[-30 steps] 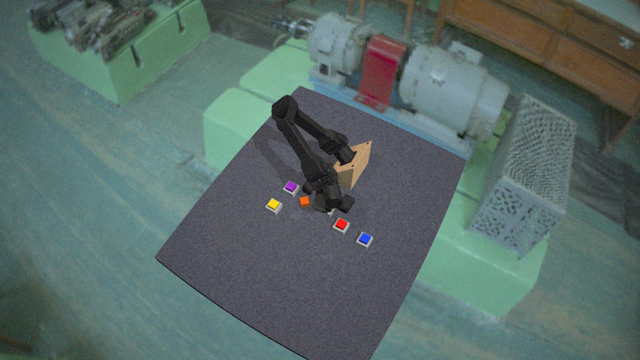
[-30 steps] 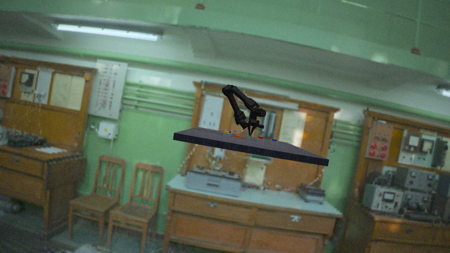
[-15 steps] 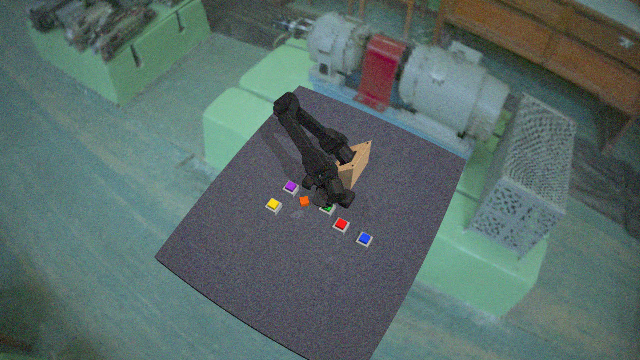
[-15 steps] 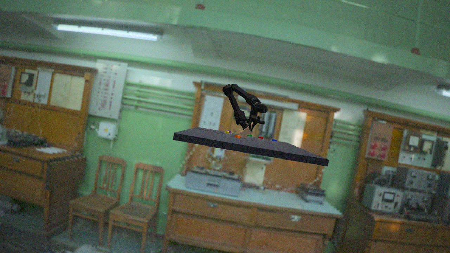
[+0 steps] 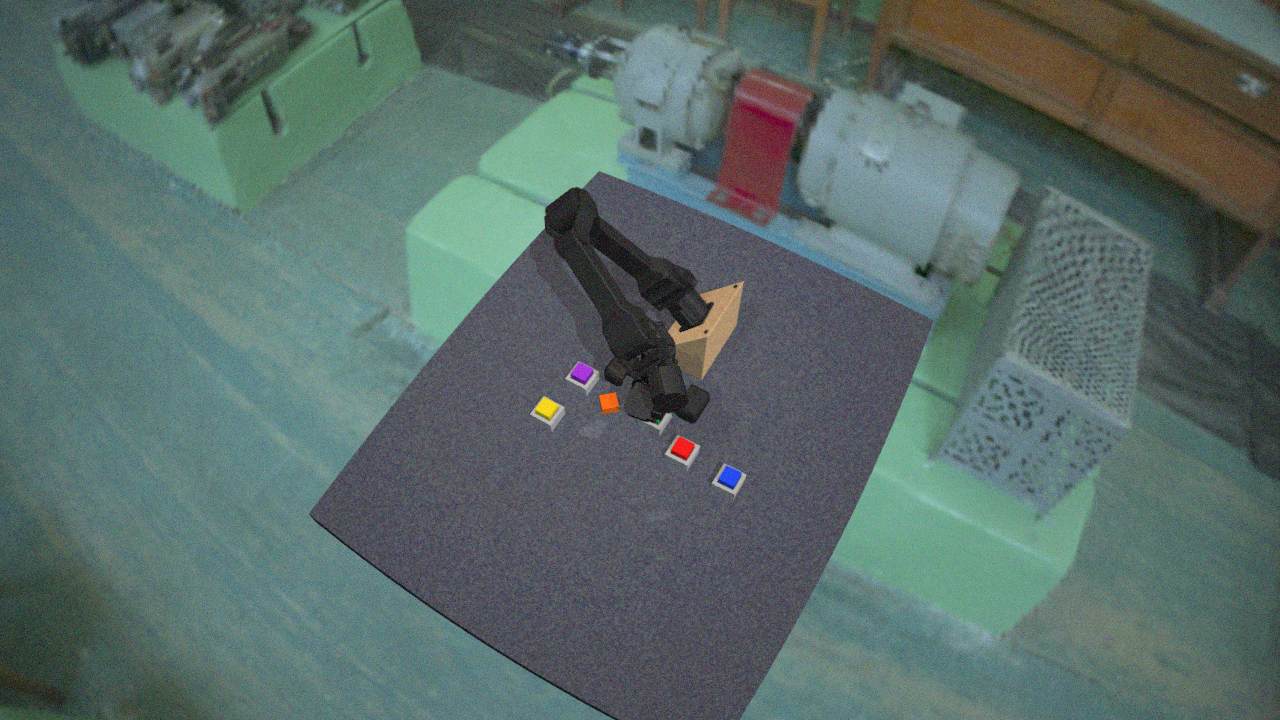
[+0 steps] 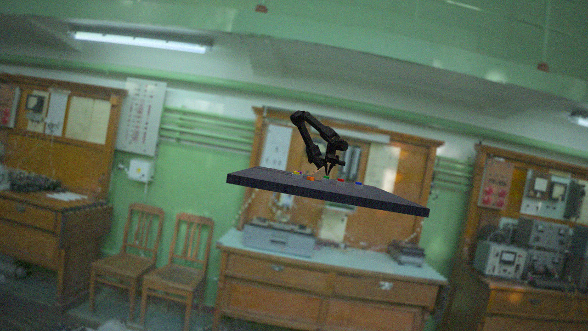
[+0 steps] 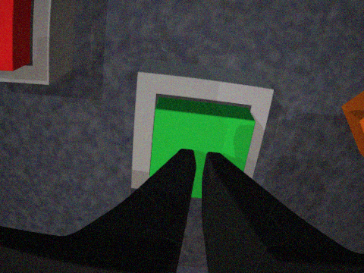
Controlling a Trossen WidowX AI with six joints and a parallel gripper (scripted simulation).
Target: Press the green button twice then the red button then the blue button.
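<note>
Right now the red button is 50 mm ahead of my gripper tip, 80 mm to the left of it and 10 mm below it. Also, from my gripper tip: green button 10 mm below; then purple button 20 mm behind, 160 mm to the right, 10 mm below; then orange block 90 mm to the right, 30 mm below.
</note>
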